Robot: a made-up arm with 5 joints. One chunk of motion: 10 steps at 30 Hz.
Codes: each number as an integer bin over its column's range. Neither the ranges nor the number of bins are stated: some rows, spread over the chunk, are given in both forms.
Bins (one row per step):
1: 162 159 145 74 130 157
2: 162 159 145 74 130 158
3: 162 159 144 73 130 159
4: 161 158 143 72 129 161
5: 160 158 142 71 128 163
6: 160 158 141 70 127 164
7: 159 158 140 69 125 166
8: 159 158 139 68 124 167
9: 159 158 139 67 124 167
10: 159 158 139 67 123 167
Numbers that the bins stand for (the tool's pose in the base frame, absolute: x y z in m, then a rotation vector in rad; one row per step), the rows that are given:
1: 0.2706 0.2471 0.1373 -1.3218 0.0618 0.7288
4: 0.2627 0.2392 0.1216 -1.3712 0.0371 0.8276
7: 0.2471 0.2392 0.0980 -1.4453 -0.0618 0.9512
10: 0.2471 0.2392 0.0902 -1.4947 -0.1112 0.9759
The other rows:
2: 0.2706 0.2471 0.1373 -1.3218 0.0618 0.7535
3: 0.2706 0.2471 0.1294 -1.3465 0.0618 0.7782
5: 0.2549 0.2392 0.1137 -1.3959 0.0124 0.8771
6: 0.2549 0.2392 0.1059 -1.4206 -0.0124 0.9018
8: 0.2471 0.2392 0.0902 -1.4700 -0.0865 0.9759
9: 0.2471 0.2392 0.0902 -1.4947 -0.0865 0.9759

